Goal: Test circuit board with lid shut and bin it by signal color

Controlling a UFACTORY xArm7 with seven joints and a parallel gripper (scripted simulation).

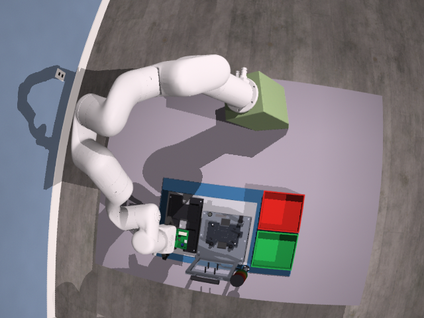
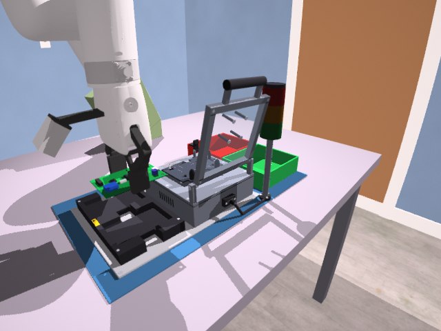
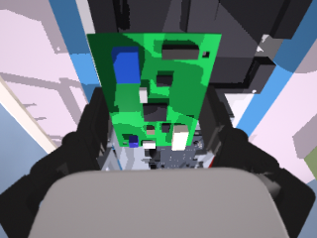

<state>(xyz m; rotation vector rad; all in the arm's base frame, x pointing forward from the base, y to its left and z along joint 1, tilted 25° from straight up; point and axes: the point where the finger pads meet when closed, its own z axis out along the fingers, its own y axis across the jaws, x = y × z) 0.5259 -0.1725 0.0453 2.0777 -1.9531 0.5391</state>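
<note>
Right now my hand is right at the green circuit board. Also, from my hand: clear lid: 17 cm to the left, 8 cm ahead, 6 cm above; then green bin: 37 cm to the left, 11 cm below, 1 cm behind; then plate: 17 cm to the left, 5 cm below, 4 cm behind.
</note>
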